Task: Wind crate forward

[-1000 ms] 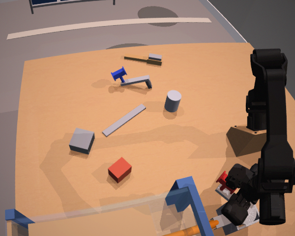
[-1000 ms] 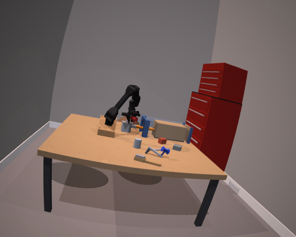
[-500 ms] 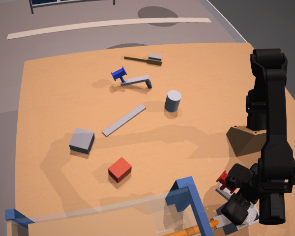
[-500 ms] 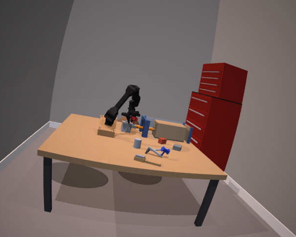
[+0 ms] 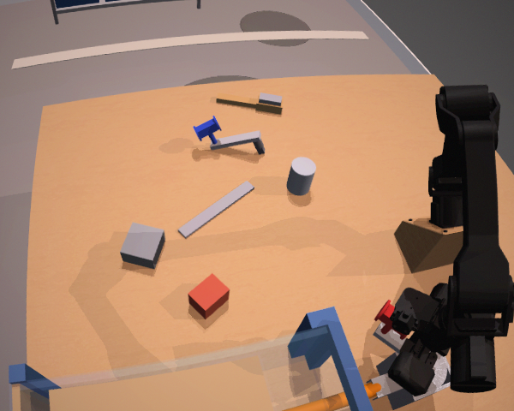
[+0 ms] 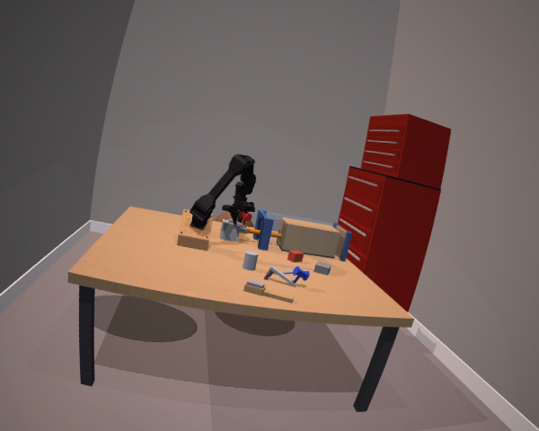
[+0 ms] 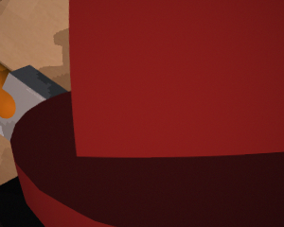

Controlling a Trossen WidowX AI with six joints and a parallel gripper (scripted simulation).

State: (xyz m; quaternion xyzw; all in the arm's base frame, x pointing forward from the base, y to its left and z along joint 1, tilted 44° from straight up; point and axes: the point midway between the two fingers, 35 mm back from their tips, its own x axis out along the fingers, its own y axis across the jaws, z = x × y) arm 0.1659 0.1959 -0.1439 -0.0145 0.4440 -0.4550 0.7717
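The red-gripped winch handle is 2 cm above my gripper tip, 1 cm to the right of it and 1 cm ahead of it. The rest, counted from my gripper tip: blue steel frame (12 cm ahead, 6 cm to the left, 2 cm above); red knob (5 cm above, 4 cm to the right, 3 cm ahead); grey winch (6 cm below, 5 cm behind, 3 cm to the left).
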